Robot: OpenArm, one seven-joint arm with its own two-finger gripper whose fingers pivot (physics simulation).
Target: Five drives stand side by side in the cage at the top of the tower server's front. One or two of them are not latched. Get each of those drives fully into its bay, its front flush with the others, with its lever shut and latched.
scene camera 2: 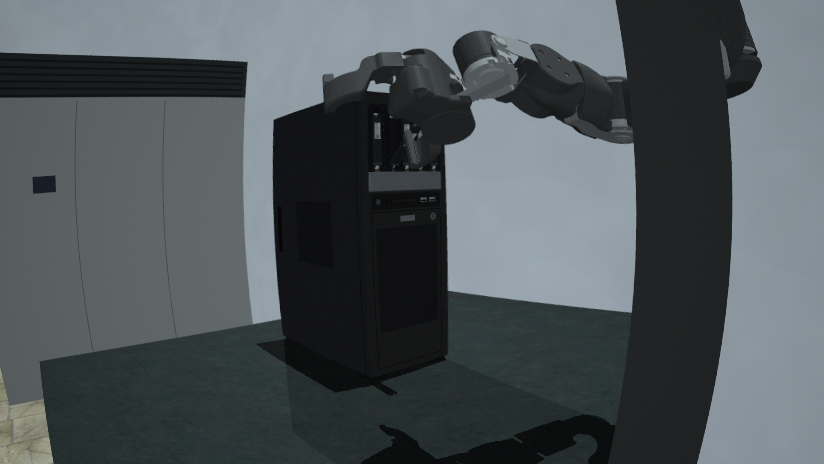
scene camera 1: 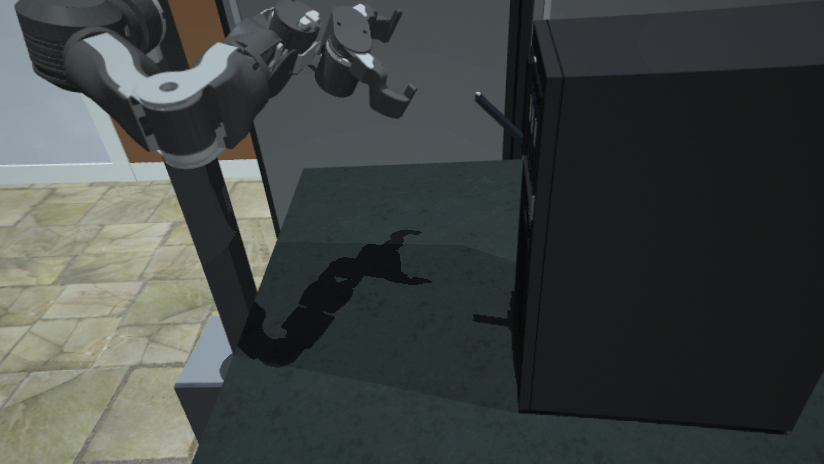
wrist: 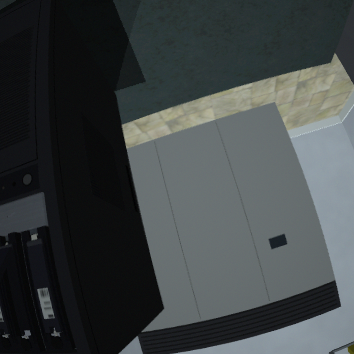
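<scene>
The black tower server [scene camera 1: 674, 230] [scene camera 2: 320, 230] [wrist: 100, 200] stands upright on the table. A dark lever [scene camera 1: 498, 114] sticks out and up from the upper part of its front in scene camera 1. In scene camera 2 a drive [scene camera 2: 377, 141] shows at the cage's left side, its lever upright; the drives to its right are partly covered by the gripper. In the wrist view the outermost drive [wrist: 44, 280] shows its label, with others cut off at the left edge. My gripper [scene camera 1: 404, 54] [scene camera 2: 370, 119] is open and empty, in front of the cage and apart from the lever. How far each drive is seated cannot be told.
The dark green table [scene camera 1: 403, 201] [scene camera 2: 172, 403] [wrist: 225, 45] extends in front of the tower, with shadows of the arm and lever on it. A grey cabinet [scene camera 2: 126, 230] [wrist: 220, 215] stands beyond. The robot's dark post [scene camera 2: 680, 230] rises at the right in scene camera 2.
</scene>
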